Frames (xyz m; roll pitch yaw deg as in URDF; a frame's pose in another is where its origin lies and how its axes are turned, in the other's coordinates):
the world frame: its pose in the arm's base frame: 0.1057 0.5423 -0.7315 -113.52 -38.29 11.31
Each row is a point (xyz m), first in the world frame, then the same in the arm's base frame.
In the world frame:
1: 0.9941 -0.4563 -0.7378
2: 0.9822 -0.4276 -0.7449
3: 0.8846 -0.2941 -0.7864
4: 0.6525 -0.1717 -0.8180
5: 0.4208 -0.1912 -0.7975
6: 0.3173 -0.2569 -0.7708
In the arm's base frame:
1: 0.5346 0.1239 0.4440
2: 0.5433 0.1073 0.4182
3: 0.5504 0.0156 0.2746
4: 0.4475 -0.0843 0.0526
5: 0.2581 -0.0951 -0.0834
6: 0.1384 -0.0674 -0.1086

